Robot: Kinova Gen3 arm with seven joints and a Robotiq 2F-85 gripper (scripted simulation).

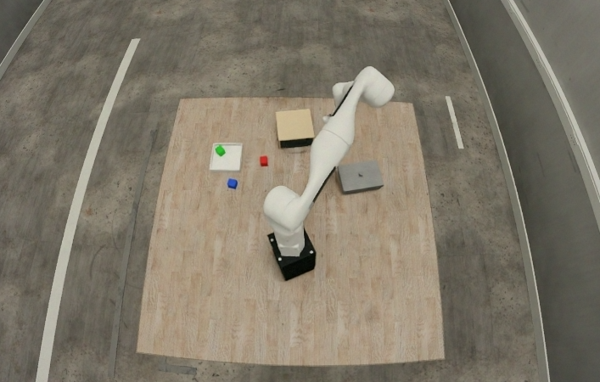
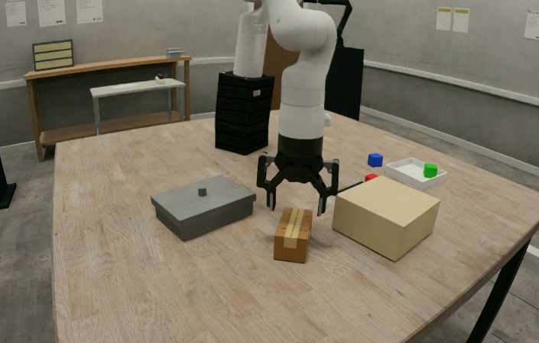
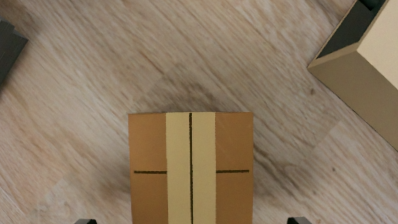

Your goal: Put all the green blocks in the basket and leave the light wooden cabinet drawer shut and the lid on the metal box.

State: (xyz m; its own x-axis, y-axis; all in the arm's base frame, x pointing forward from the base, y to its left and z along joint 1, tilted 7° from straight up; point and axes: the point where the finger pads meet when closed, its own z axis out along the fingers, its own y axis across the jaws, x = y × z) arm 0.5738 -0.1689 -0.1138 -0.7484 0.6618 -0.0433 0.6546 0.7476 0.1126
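Now: hand 50 mm above the small cardboard box. Also, from my hand: light wooden cabinet 50 mm ahead, 200 mm to the left, 50 mm below; then lid 180 mm behind, 110 mm to the right, 40 mm below; then drawer 30 mm ahead, 200 mm to the left, 50 mm below.
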